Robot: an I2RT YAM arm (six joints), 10 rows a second.
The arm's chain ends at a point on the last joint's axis. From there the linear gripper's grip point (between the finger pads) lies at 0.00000 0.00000 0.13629 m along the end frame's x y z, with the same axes.
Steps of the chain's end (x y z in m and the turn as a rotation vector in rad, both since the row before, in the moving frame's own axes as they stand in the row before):
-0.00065 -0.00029 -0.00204 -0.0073 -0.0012 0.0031
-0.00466 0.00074 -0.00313 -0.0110 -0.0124 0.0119
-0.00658 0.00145 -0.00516 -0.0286 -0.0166 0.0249
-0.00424 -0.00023 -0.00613 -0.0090 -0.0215 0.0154
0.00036 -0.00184 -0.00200 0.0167 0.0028 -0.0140
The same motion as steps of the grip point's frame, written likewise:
-0.00082 0.00070 -0.00204 -0.0073 -0.0012 0.0031
-0.00636 0.00223 -0.00315 -0.0110 -0.0124 0.0119
-0.00889 0.00532 -0.00523 -0.0286 -0.0166 0.0249
-0.00718 0.00097 -0.00617 -0.0090 -0.0215 0.0154
0.00073 -0.00412 -0.00202 0.0167 0.0028 -0.0140

